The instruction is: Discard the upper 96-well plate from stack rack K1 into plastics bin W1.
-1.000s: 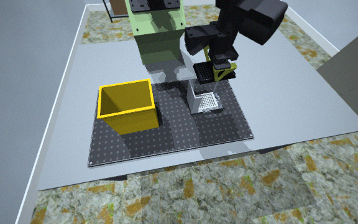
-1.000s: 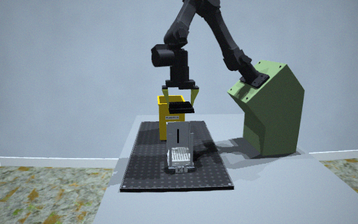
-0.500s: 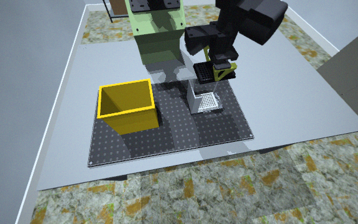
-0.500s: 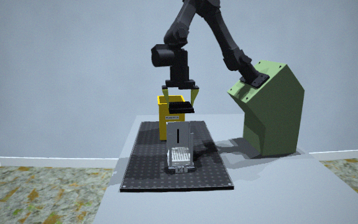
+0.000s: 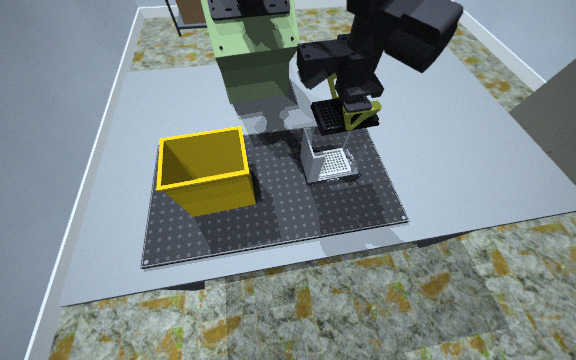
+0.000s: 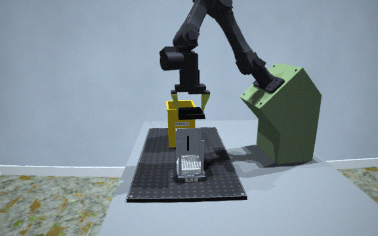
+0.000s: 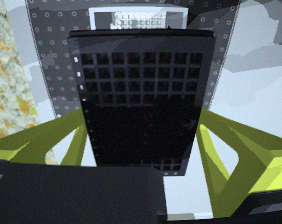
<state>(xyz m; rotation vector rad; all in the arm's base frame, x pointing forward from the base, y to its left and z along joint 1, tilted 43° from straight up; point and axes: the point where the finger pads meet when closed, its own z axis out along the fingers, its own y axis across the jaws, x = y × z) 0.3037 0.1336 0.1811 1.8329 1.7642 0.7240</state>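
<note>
Right now my hand is right at the black 96-well plate. Also, from my hand: yellow plastics bin W1 (1 cm ahead, 31 cm to the right, 14 cm below); white 96-well plate (20 cm below).
</note>
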